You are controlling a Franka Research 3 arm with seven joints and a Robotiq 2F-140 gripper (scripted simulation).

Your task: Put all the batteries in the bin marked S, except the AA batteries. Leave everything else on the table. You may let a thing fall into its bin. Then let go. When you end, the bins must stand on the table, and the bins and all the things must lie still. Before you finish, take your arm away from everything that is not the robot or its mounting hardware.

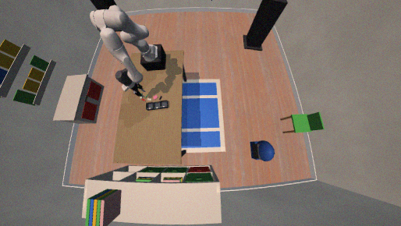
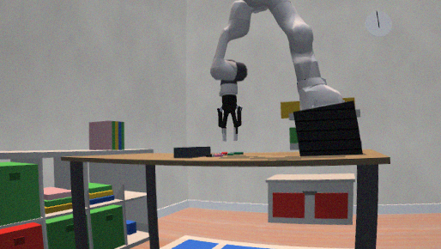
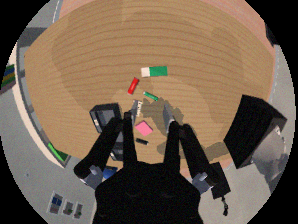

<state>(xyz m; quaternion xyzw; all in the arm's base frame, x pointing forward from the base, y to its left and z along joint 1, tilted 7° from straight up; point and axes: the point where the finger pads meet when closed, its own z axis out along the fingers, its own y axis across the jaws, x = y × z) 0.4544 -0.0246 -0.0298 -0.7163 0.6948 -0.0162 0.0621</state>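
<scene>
The green battery lies 10 cm below my hand. Also, from my hand: green-and-white battery 10 cm below, 7 cm to the right, 1 cm ahead; white spotted tile 10 cm below, 4 cm to the left, 4 cm ahead; red battery 10 cm below, 5 cm ahead, 2 cm to the right.
</scene>
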